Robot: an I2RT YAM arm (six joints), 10 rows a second.
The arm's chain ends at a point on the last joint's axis. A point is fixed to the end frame.
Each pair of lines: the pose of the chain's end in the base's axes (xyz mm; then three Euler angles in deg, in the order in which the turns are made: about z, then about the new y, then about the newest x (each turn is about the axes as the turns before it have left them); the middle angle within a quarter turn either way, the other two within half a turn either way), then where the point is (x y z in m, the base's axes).
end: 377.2 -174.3 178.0 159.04 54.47 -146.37
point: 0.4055 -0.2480 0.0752
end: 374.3 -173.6 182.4 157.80 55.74 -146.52
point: 0.4033 -0.2485 0.0807
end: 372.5 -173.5 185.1 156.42 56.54 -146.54
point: 0.4010 -0.2496 0.0842
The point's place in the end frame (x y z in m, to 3 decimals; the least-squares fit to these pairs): 0.053 0.008 0.118
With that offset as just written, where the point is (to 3 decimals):
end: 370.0 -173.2 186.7 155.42 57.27 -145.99
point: 0.397 -0.251 0.087
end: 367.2 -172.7 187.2 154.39 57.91 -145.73
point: 0.394 -0.252 0.088
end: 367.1 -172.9 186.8 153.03 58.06 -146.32
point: 0.393 -0.252 0.088
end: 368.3 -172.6 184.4 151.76 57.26 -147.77
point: 0.394 -0.250 0.084
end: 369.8 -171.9 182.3 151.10 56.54 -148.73
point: 0.395 -0.248 0.080
